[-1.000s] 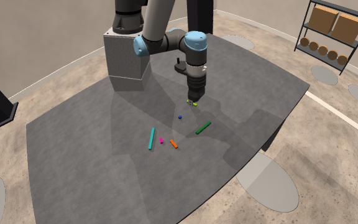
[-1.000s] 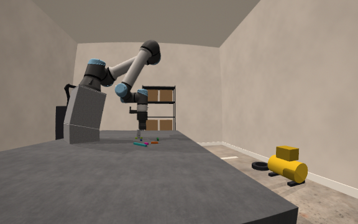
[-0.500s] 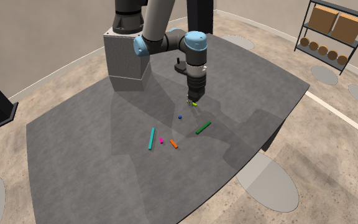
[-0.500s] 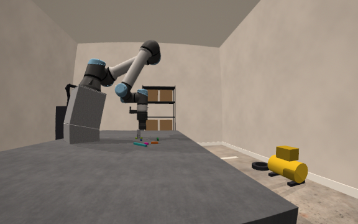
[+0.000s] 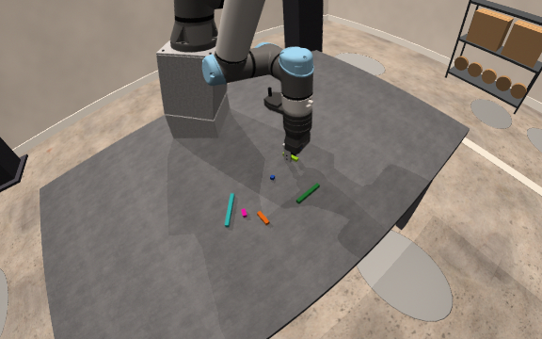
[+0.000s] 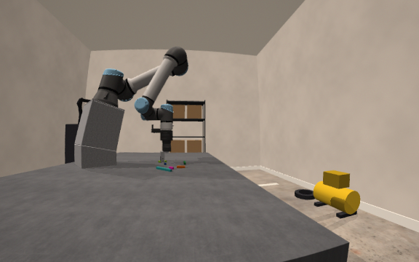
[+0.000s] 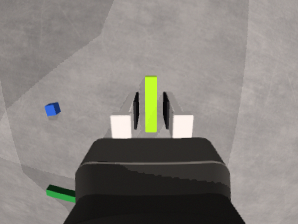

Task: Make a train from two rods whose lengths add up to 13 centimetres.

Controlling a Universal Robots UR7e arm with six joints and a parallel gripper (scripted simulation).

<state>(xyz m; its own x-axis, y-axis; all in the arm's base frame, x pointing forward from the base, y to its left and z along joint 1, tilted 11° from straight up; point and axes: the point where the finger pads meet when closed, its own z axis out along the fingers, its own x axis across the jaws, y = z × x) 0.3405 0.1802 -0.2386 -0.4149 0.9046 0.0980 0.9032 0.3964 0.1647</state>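
My hand is 1 cm above the lime rod. The rest, counted from my hand: green rod (14 cm ahead, 3 cm to the right, 1 cm below); small blue rod (4 cm ahead, 9 cm to the right, 1 cm below); orange rod (15 cm ahead, 17 cm to the right, 1 cm below).
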